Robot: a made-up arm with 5 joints.
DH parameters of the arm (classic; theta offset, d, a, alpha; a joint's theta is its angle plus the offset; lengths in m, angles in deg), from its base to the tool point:
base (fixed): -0.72 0 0.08 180
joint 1: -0.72 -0.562 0.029 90
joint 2: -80.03 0 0.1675 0
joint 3: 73.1 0 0.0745 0
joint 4: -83.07 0.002 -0.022 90
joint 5: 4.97 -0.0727 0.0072 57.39
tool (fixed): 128.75 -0.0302 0 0
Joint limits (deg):
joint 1: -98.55..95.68
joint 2: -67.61..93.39
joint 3: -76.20..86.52
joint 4: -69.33..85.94
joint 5: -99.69..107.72
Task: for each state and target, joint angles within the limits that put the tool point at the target. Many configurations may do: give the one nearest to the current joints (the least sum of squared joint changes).
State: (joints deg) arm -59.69 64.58 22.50 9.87 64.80
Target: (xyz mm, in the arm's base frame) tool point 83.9 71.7 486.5
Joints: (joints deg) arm -72.79 74.13 45.77 20.08 64.18
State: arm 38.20 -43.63 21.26 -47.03 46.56
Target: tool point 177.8 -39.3 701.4
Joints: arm 33.95 -45.69 51.37 -30.00 48.73
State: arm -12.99 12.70 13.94 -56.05 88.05
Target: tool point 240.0 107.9 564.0
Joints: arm -31.73 15.52 49.85 -35.41 86.67
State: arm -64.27 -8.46 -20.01 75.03 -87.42
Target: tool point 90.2 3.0 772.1
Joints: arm -59.26 -50.96 -31.35 78.29 -98.44
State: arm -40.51 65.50 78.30 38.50 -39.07
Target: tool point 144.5 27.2 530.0
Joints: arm -10.71 55.72 65.26 37.68 -47.89
